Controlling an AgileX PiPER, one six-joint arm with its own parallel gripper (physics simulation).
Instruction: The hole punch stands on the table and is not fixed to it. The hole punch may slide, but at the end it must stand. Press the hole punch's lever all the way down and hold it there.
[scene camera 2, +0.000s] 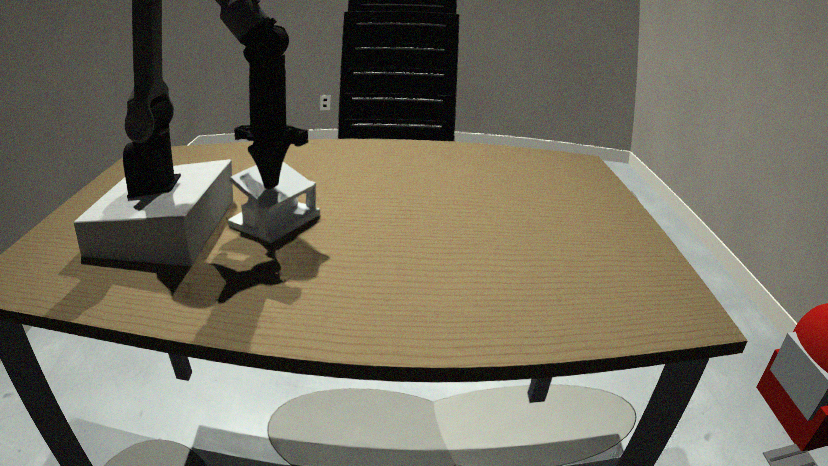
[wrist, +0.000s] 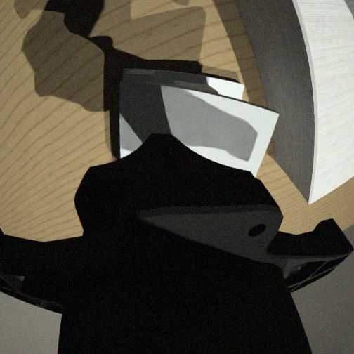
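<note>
The white hole punch (scene camera 2: 254, 216) (wrist: 231, 88) stands upright on the table, just right of the arm's white base block in the scene view. Its flat lever (scene camera 2: 294, 181) (wrist: 212, 122) is over the punch's base, and a gap shows between them at the right. My gripper (scene camera 2: 270, 186) (wrist: 159, 148) is shut and points down, with its tips at the lever's top face near the front corner in the scene view. The tips look to be at or very near the surface; the exact contact is too dark to tell. In the wrist view the gripper hides part of the lever.
The arm's white base block (scene camera 2: 202, 222) (wrist: 332, 95) stands close to the punch, with a narrow gap between. The wooden table (scene camera 2: 463, 260) (wrist: 45, 165) extends to the right. A black slatted chair back (scene camera 2: 399, 86) rises behind the table's far edge.
</note>
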